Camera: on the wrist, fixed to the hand. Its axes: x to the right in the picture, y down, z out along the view.
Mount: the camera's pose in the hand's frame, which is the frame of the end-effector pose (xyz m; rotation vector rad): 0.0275 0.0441 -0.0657 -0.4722 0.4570 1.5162
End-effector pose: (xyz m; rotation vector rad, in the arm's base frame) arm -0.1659 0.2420 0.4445 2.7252 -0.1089 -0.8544
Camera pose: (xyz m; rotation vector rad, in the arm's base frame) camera -0.1053 0.2116 0.4937 1.5582 -1.3814 0.1905
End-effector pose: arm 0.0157 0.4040 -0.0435 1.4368 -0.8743 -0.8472
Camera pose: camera 0.0851 0.4081 0.0032 0.2423 -0.9993 0.4153
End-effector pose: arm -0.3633 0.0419 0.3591 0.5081 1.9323 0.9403
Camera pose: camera -0.4347 0.0609 0.3985 -1.4906 -1.2129 -2.3122
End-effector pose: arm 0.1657 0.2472 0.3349 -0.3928 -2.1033 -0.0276
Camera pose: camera 0.2192 0.2849 0.3872 -1.9307 -0.9185 0.2505
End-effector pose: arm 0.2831 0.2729 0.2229 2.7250 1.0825 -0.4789
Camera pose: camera 0.3476 0.2765 0.2762 2.3517 -0.8549 0.5640
